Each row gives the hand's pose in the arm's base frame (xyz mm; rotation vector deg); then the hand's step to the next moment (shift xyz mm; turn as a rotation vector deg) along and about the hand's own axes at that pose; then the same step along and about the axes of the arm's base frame.
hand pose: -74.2 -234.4 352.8 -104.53 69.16 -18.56
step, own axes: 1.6 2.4 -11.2 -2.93 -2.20 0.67
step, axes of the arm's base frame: -7.7 -7.6 4.0 0.31 3.08 2.08
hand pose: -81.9 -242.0 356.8 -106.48 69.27 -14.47
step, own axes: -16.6 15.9 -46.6 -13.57 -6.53 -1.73
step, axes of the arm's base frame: -45.6 -14.7 20.2 -3.69 11.04 9.71
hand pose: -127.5 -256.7 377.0 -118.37 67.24 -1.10
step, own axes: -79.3 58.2 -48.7 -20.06 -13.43 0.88
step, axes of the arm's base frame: -105.9 12.5 25.8 -1.47 19.51 14.17
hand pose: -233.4 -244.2 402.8 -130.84 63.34 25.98
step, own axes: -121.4 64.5 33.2 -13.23 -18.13 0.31
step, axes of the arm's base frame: -126.5 61.4 15.0 6.42 17.39 12.66
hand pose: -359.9 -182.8 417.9 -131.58 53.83 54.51
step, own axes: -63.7 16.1 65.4 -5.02 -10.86 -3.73
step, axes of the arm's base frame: -72.6 57.5 2.9 7.00 6.72 7.93
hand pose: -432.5 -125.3 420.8 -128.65 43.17 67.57
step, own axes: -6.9 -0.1 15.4 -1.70 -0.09 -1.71
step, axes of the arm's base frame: -12.1 11.6 -1.9 0.24 -0.62 2.32
